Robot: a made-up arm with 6 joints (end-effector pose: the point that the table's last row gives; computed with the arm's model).
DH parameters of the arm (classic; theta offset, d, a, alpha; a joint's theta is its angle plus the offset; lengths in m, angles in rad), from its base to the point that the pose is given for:
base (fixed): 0.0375 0 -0.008 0
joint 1: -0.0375 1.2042 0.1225 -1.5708
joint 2: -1.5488 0 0.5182 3.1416
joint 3: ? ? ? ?
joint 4: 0 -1.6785 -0.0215 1.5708
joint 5: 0 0.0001 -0.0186 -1.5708
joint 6: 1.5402 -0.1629 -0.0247 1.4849
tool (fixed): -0.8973 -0.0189 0 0
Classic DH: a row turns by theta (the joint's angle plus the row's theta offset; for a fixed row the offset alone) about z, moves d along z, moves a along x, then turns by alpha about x.
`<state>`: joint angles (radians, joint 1 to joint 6).
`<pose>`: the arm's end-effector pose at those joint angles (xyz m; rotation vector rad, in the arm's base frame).
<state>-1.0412 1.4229 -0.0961 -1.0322 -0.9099 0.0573</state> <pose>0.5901 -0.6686 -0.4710 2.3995 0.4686 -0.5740</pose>
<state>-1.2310 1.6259 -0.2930 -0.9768 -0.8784 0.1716</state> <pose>0.2088 -0.1106 -0.5374 2.6850 0.5492 -0.6889</pose>
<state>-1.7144 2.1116 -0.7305 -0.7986 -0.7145 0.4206</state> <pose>0.2770 1.0746 0.2701 -2.7382 -0.4297 0.2597</pose>
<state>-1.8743 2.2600 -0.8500 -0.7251 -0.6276 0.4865</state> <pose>0.4794 1.1850 0.6700 -2.6364 -0.3248 -0.0116</pose>
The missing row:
joint 3: 0.022 -0.0422 0.2628 -1.5708
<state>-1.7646 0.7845 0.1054 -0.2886 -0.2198 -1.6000</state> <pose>-0.3110 -2.0094 0.5490 1.3177 -1.6281 -1.5860</pose>
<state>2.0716 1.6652 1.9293 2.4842 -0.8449 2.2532</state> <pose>-1.0644 2.0151 1.9710 2.5697 0.0607 1.7988</pose>
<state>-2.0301 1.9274 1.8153 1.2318 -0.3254 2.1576</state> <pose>-1.1136 -2.1959 1.0504 -0.2153 3.0327 0.6147</pose>
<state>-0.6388 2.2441 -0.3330 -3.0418 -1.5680 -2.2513</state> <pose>-0.5001 0.4033 -0.3936 -0.0589 1.0829 0.5747</pose>
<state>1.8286 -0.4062 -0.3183 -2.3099 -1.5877 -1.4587</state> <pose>-0.5573 1.4246 2.2262 -0.4966 -2.4251 0.1853</pose>
